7 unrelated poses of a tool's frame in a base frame.
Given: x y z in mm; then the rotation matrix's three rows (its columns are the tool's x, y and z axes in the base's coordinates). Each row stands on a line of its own.
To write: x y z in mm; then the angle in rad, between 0 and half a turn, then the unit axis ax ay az. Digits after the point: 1 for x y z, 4 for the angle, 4 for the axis.
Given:
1:
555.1 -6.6 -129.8
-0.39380 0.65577 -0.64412
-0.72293 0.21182 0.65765
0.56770 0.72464 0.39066
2:
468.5 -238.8 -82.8
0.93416 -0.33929 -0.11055
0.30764 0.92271 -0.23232
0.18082 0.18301 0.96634
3:
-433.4 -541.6 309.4
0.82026 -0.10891 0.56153
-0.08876 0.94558 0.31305
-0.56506 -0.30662 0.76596
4:
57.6 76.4 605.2
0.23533 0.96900 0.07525
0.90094 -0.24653 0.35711
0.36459 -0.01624 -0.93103
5:
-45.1 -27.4 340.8
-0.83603 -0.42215 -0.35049
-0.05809 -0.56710 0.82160
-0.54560 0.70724 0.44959
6:
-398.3 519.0 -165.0
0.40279 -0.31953 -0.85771
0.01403 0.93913 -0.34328
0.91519 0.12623 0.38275
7:
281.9 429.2 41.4
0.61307 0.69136 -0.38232
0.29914 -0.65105 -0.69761
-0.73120 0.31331 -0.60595
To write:
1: 555.1 -6.6 -129.8 1.9776 0.0365 -0.6597 -0.7506
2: 468.5 -238.8 -82.8 0.4236 0.5052 -0.3544 0.7869
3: -433.4 -541.6 309.4 0.6984 -0.4819 0.8761 0.0157
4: 57.6 76.4 605.2 2.9007 -0.7823 -0.6063 -0.1426
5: -45.1 -27.4 340.8 2.9256 -0.2668 0.4552 0.8494
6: -398.3 519.0 -165.0 1.2000 0.2519 -0.9511 0.1789
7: 281.9 429.2 41.4 2.5356 0.8875 0.3063 -0.3443
